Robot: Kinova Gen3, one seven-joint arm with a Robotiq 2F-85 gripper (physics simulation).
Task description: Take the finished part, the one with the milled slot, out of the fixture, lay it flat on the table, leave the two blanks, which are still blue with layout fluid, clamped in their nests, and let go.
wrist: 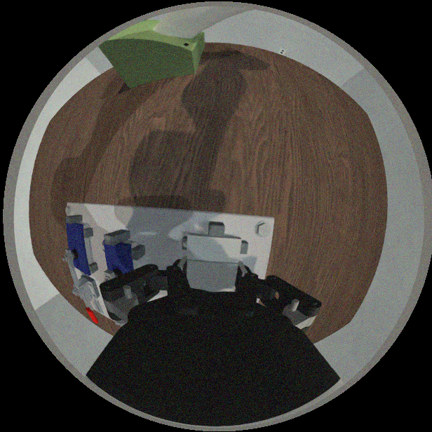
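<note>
The finished part [212, 248] is a pale grey block in the right-hand nest of the fixture plate [165, 225], with small grey stops around its far end. A brighter far section meets a darker near section; I cannot make out the slot clearly. My gripper [211, 266] is shut on the finished part, with one dark fingertip against each side near its closer end. The part's near end is hidden by the gripper body. One blue blank [77, 247] lies in the far left nest, and another blue blank [118, 256] lies in the nest beside it, partly hidden by the left finger.
A clamp [85, 287] with a red handle tip [92, 315] stands at the plate's left edge. A round knob [263, 228] is at the plate's far right corner. A green block-shaped object [155, 57] stands at the upper left. Brown wooden table [310, 150] extends beyond and right of the plate.
</note>
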